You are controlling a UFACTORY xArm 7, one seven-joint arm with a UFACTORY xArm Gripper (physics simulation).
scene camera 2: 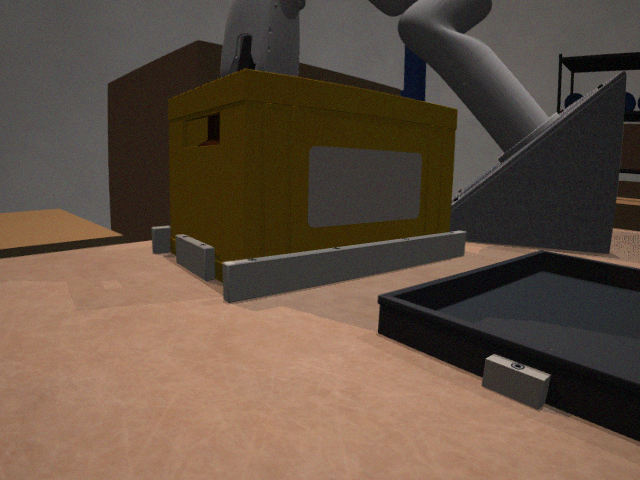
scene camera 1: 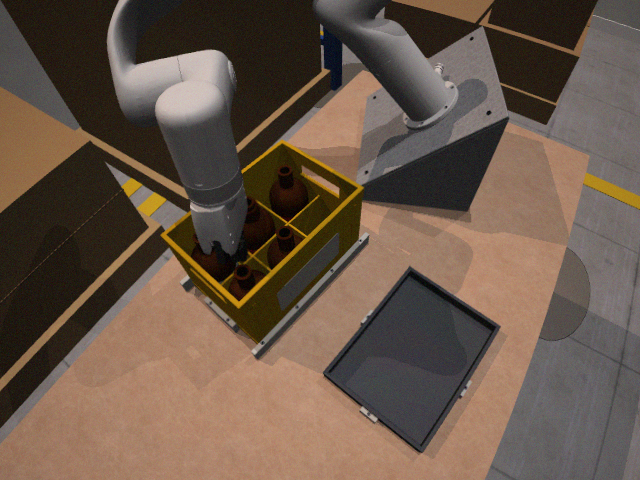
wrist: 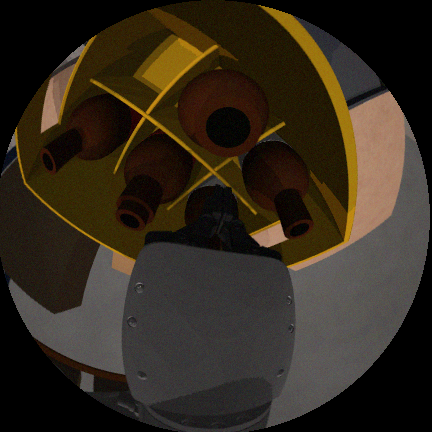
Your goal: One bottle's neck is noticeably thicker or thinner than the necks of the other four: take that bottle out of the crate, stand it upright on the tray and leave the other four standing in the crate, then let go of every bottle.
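Places are measured from the arm's base along level axes (x ahead, y left, z up), in centimetres.
Where they show: gripper, between the fingertips: [scene camera 1: 238,256] [wrist: 219,195]; arm's base, origin of its link: [scene camera 2: 530,140] [scene camera 1: 430,107].
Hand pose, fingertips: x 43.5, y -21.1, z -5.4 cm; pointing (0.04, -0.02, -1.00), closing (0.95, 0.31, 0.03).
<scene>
Each offset is from my fingertips to the centre of the thing. "pt": to the spot under its first point.
Five brown bottles stand in the yellow crate {dx -5.9, dy +2.9, dz -2.0 cm} [scene camera 1: 343,222] [scene camera 2: 268,180] [wrist: 352,150]: one bottle {dx -15.9, dy +1.5, dz -2.2 cm} [scene camera 1: 288,198] [wrist: 100,125] at the far end, a middle one {dx -7.1, dy -1.2, dz -2.2 cm} [scene camera 1: 261,229] [wrist: 157,167], a front middle one {dx -4.1, dy +7.3, dz -2.2 cm} [scene camera 1: 278,255] [wrist: 220,90], a near-corner one {dx +4.4, dy +4.7, dz -2.2 cm} [scene camera 1: 245,284] [wrist: 275,170], and a near-left one {dx +1.5, dy -4.6, dz -2.2 cm} [scene camera 1: 206,260] [wrist: 196,207]. My gripper [scene camera 1: 227,253] [wrist: 219,195] is shut, its tips together in front of the near-left bottle, whose neck is mostly hidden. I see no neck between the fingers. The middle bottle's neck looks wide in the wrist view. The tray {pt dx -1.4, dy +29.6, dz -10.2 cm} [scene camera 1: 403,335] [scene camera 2: 558,299] is bare.
Crate walls and thin yellow dividers surround the bottles; one compartment {pt dx -16.6, dy +6.5, dz -7.1 cm} [scene camera 1: 315,219] holds no bottle. Pale strips {pt dx -1.0, dy +12.2, dz -7.9 cm} [scene camera 1: 310,297] [scene camera 2: 336,266] edge the crate, and small blocks {pt dx +13.4, dy +28.4, dz -9.2 cm} [scene camera 1: 368,414] [scene camera 2: 516,382] edge the tray. The wedge-shaped arm base [scene camera 1: 434,180] [scene camera 2: 558,206] stands behind.
</scene>
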